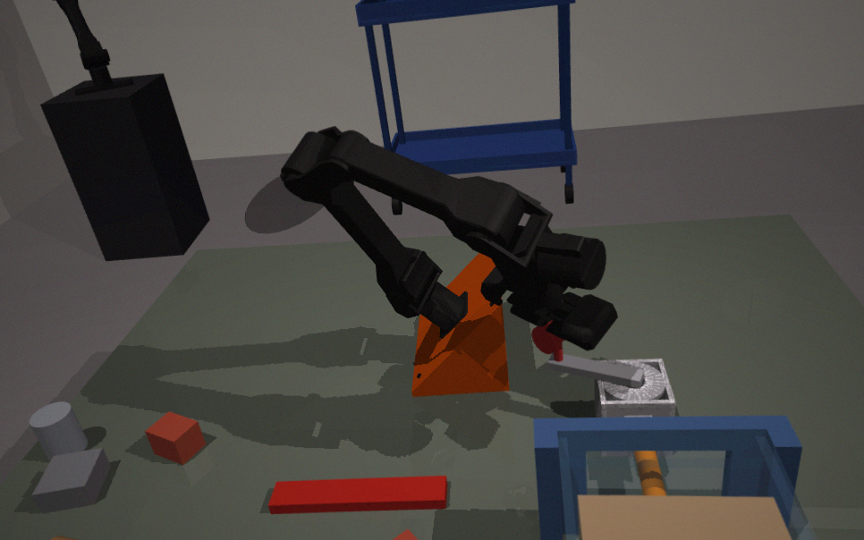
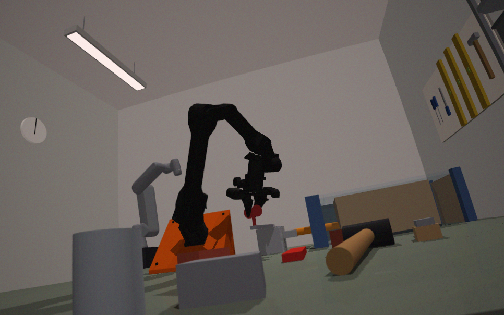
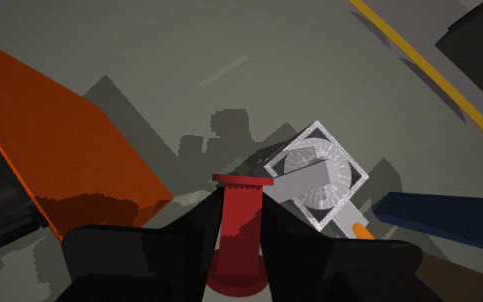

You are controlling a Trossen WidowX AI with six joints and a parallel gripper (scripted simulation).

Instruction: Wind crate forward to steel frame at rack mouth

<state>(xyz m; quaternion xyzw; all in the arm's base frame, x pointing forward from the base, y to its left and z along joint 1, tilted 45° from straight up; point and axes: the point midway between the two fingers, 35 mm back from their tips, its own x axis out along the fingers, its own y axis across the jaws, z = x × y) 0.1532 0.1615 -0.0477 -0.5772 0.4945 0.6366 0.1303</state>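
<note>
The grey crank arm is 3 cm below my gripper tip, 3 cm ahead of it and 2 cm to the left of it. The rest, counted from my gripper tip: frame: 21 cm ahead, 7 cm to the left, 3 cm below; then grey winch: 10 cm below, 7 cm to the left, 3 cm ahead; then red knob: 1 cm to the right, 1 cm ahead.
</note>
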